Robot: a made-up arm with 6 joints. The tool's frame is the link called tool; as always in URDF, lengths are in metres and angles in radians. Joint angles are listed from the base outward. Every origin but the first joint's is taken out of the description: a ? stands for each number. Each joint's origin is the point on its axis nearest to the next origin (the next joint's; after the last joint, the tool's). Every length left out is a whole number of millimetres.
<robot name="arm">
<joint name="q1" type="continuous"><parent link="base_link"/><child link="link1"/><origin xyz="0.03 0.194 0.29" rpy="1.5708 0 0"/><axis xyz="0 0 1"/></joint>
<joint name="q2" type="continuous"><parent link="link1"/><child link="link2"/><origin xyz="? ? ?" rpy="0.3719 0.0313 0.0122"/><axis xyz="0 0 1"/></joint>
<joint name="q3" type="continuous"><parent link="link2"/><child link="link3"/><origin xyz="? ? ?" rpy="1.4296 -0.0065 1.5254"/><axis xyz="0 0 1"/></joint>
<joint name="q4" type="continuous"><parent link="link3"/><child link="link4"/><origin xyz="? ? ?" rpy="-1.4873 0.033 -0.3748"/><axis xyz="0 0 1"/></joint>
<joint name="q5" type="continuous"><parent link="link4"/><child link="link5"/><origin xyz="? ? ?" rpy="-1.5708 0 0.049"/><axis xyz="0 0 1"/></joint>
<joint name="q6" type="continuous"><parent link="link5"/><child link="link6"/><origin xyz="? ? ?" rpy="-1.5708 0 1.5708"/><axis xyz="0 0 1"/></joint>
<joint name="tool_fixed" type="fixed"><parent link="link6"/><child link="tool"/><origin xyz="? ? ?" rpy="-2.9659 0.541 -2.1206"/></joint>
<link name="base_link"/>
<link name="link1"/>
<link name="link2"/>
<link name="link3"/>
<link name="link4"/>
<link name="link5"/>
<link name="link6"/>
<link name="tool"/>
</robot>
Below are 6 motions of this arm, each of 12 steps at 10 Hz.
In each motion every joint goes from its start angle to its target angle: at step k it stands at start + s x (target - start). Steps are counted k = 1, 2, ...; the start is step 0. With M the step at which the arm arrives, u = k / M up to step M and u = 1 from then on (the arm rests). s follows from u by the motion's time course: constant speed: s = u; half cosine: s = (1 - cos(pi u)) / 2; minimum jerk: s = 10 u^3 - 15 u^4 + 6 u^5.
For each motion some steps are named. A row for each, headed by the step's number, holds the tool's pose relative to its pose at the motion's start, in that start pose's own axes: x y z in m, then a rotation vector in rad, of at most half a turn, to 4 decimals.
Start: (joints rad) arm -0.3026 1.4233 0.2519 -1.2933 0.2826 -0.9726
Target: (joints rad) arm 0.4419 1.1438 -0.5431 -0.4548 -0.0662 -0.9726
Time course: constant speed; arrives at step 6
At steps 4, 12:
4: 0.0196 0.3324 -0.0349 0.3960 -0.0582 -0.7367
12: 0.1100 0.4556 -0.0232 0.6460 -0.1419 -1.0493

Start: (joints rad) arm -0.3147 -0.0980 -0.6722 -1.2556 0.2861 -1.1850
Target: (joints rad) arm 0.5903 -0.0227 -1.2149 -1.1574 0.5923 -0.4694
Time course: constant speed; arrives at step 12
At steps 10, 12:
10: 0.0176 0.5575 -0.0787 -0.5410 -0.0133 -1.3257
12: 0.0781 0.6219 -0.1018 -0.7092 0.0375 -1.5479

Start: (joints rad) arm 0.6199 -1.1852 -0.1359 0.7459 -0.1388 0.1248
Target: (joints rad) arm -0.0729 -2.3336 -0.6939 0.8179 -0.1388 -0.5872
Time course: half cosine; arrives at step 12
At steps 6, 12:
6: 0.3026 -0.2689 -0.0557 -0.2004 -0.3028 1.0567
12: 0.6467 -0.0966 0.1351 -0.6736 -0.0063 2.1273

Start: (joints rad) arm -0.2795 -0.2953 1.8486 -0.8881 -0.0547 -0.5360
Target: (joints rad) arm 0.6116 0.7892 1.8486 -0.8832 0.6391 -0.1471
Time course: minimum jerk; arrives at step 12
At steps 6, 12:
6: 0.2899 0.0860 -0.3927 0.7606 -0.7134 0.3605
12: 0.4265 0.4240 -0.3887 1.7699 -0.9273 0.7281

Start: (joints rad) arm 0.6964 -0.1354 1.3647 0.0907 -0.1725 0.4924
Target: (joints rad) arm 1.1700 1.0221 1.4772 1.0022 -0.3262 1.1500
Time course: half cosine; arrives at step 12
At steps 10, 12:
10: 0.6472 -0.0474 0.3898 -0.6986 0.9096 1.2731
12: 0.6914 -0.0069 0.3914 -0.7811 0.9019 1.3952

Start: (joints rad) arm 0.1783 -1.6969 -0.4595 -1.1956 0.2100 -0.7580
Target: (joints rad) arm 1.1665 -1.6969 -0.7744 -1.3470 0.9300 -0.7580
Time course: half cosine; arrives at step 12
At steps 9, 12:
9: -0.1188 0.2067 -0.0350 -0.4655 -0.2284 -0.5400
12: -0.1326 0.2261 -0.0241 -0.5788 -0.2379 -0.5817

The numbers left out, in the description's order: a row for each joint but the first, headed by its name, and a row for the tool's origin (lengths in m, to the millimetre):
q2: -0.012 0.057 0
q3: -0.047 0.066 0
q4: 0.047 0.033 0
q5: -0.018 -0.051 0
q6: -0.3 -0.01 0
tool: 0.32 0.18 0

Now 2 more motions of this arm.
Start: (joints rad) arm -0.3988 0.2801 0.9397 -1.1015 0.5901 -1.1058
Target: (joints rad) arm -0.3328 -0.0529 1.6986 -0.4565 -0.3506 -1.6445
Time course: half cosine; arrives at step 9
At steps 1, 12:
1: -0.0022 0.0033 0.0120 0.0331 0.0419 -0.0007
12: 0.1083 -0.0128 0.3238 1.3110 1.3176 -0.2394

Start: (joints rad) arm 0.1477 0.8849 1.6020 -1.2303 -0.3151 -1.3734
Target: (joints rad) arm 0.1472 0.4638 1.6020 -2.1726 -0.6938 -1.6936
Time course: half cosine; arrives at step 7
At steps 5, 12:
5: 0.0819 0.0991 0.4165 -0.4420 0.8835 -0.1350
12: 0.1452 0.1502 0.4814 -0.5234 1.0900 -0.1993

